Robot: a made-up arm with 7 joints. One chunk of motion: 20 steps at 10 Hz.
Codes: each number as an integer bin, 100 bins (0 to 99) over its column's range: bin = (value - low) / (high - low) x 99, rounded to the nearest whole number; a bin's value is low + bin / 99 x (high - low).
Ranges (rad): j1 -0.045..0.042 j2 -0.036..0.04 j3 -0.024..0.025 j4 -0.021..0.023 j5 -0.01..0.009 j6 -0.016..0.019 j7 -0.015..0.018
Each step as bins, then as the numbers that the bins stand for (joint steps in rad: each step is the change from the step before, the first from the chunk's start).
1 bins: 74 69 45 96 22 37 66
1 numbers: 0.02003 0.01697 -0.00173 0.02167 -0.00578 -0.00292 0.00700
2 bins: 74 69 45 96 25 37 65
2 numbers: 0.02003 0.01697 -0.00173 0.02167 -0.00520 -0.00292 0.00667
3 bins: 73 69 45 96 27 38 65
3 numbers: 0.01915 0.01697 -0.00173 0.02167 -0.00482 -0.00257 0.00667
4 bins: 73 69 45 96 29 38 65
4 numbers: 0.01915 0.01697 -0.00173 0.02167 -0.00443 -0.00257 0.00667
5 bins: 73 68 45 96 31 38 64
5 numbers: 0.01915 0.01620 -0.00173 0.02167 -0.00405 -0.00257 0.00633
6 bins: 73 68 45 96 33 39 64
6 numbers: 0.01915 0.01620 -0.00173 0.02167 -0.00367 -0.00221 0.00633
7 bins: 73 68 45 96 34 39 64
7 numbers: 0.01915 0.01620 -0.00173 0.02167 -0.00347 -0.00221 0.00633
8 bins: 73 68 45 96 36 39 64
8 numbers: 0.01915 0.01620 -0.00173 0.02167 -0.00309 -0.00221 0.00633
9 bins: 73 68 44 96 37 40 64
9 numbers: 0.01915 0.01620 -0.00222 0.02167 -0.00290 -0.00186 0.00633
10 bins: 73 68 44 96 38 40 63
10 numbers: 0.01915 0.01620 -0.00222 0.02167 -0.00271 -0.00186 0.00600
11 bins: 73 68 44 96 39 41 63
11 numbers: 0.01915 0.01620 -0.00222 0.02167 -0.00252 -0.00151 0.00600
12 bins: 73 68 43 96 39 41 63
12 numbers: 0.01915 0.01620 -0.00272 0.02167 -0.00252 -0.00151 0.00600
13 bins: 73 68 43 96 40 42 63
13 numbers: 0.01915 0.01620 -0.00272 0.02167 -0.00232 -0.00115 0.00600
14 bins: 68 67 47 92 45 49 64
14 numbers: 0.01476 0.01543 -0.00074 0.01989 -0.00136 0.00132 0.00633
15 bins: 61 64 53 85 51 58 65
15 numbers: 0.00861 0.01313 0.00223 0.01678 -0.00021 0.00451 0.00667
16 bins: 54 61 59 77 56 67 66
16 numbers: 0.00245 0.01083 0.00520 0.01322 0.00075 0.00769 0.00700
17 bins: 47 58 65 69 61 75 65
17 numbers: -0.00370 0.00853 0.00817 0.00967 0.00171 0.01052 0.00667
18 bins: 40 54 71 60 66 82 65
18 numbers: -0.00985 0.00545 0.01114 0.00567 0.00267 0.01299 0.00667
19 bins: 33 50 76 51 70 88 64
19 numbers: -0.01600 0.00238 0.01362 0.00167 0.00343 0.01511 0.00633
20 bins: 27 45 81 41 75 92 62
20 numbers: -0.02127 -0.00145 0.01609 -0.00278 0.00439 0.01653 0.00567
